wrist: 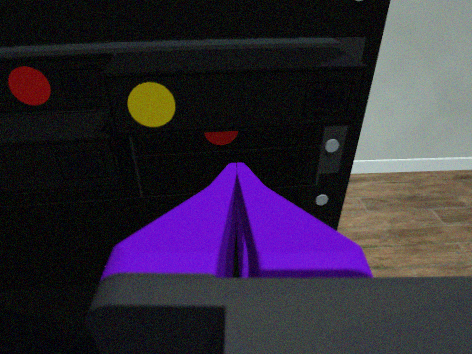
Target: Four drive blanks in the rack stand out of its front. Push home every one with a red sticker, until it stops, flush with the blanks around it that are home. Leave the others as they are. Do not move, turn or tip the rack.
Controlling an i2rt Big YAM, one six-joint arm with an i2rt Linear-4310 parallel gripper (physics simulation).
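The dark rack (60,240) fills most of the wrist view. A blank with a yellow sticker (151,104) stands out at the centre, its top face showing. Just below it, a blank with a red sticker (221,137) sits farther back; the yellow-stickered blank hides the sticker's upper part. Another red sticker (29,85) is on a blank at the upper left; how far that blank stands out is too dark to tell. My gripper (236,176) is shut and empty, its purple tips showing just below the partly hidden red sticker. I cannot tell whether they touch anything.
The rack's right edge runs down the right side, with a screw (332,145) on a grey bracket and another screw (322,199) below it. Beyond that edge are a pale wall (430,75), a white skirting board (415,164) and a wooden floor (410,220).
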